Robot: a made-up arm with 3 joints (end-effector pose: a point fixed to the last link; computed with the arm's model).
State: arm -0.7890 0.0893 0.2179
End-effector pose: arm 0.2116 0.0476 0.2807 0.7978 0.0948 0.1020
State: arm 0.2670 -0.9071 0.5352
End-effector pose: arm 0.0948 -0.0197 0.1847 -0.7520 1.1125 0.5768
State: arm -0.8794 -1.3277 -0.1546
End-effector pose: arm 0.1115 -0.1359 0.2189 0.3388 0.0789 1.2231
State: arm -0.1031 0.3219 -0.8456
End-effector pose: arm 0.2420 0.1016 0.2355 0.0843 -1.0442 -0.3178
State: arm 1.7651 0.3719 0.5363
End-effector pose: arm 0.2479 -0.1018 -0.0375 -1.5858 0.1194 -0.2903
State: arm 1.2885 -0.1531 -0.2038
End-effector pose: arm 0.1866 -0.0039 0.0172 -1.3535 -0.0073 0.2715
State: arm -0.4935 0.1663 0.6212
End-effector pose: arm 0.2103 0.0933 0.2344 0.5477 0.4563 0.1705
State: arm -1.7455 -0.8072 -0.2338
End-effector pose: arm 0.1249 -0.1303 0.2194 1.4145 -0.4390 0.6540
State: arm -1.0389 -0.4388 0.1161
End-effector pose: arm 0.1452 -0.0240 0.2623 0.8108 0.0795 0.5424
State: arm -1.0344 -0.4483 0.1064
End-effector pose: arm 0.1445 -0.0247 0.2616 0.8038 0.0736 0.5458
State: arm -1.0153 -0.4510 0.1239
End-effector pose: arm 0.1437 -0.0226 0.2600 0.7802 0.0948 0.5554
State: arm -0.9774 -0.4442 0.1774
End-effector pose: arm 0.1426 -0.0169 0.2571 0.7354 0.1518 0.5713
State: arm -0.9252 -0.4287 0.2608
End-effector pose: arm 0.1413 -0.0086 0.2529 0.6750 0.2385 0.5889
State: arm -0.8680 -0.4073 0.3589
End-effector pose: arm 0.1399 0.0006 0.2480 0.6108 0.3394 0.6027
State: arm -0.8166 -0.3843 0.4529
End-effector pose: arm 0.1386 0.0089 0.2433 0.5552 0.4350 0.6101
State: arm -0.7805 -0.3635 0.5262
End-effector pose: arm 0.1379 0.0150 0.2400 0.5183 0.5076 0.6120
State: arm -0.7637 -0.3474 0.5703
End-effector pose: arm 0.1379 0.0187 0.2386 0.5036 0.5489 0.6109
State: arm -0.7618 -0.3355 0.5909
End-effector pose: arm 0.1384 0.0204 0.2387 0.5052 0.5653 0.6088
